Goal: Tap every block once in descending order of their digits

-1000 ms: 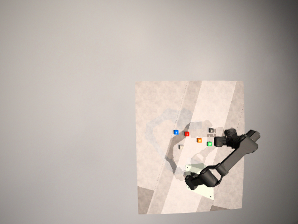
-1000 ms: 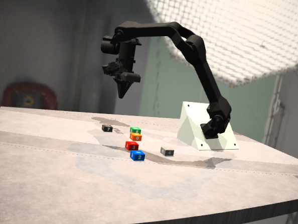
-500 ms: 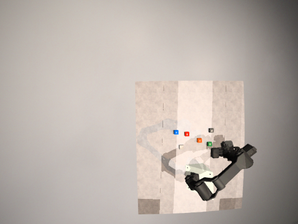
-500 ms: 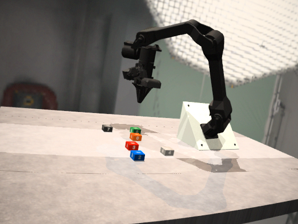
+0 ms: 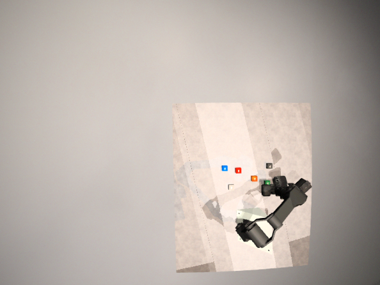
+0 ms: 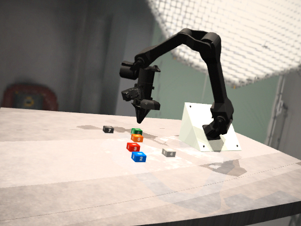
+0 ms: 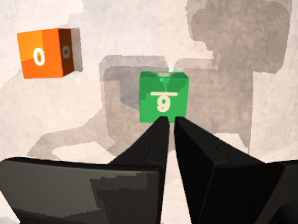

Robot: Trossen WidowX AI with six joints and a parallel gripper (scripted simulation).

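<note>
The green block is 30 mm below my gripper tip. Also, from my gripper tip: orange block: 80 mm to the left, 50 mm ahead, 30 mm below; red block 3: 180 mm to the left, 110 mm ahead, 30 mm below; black block: 110 mm ahead, 30 mm below, 20 mm to the right.
</note>
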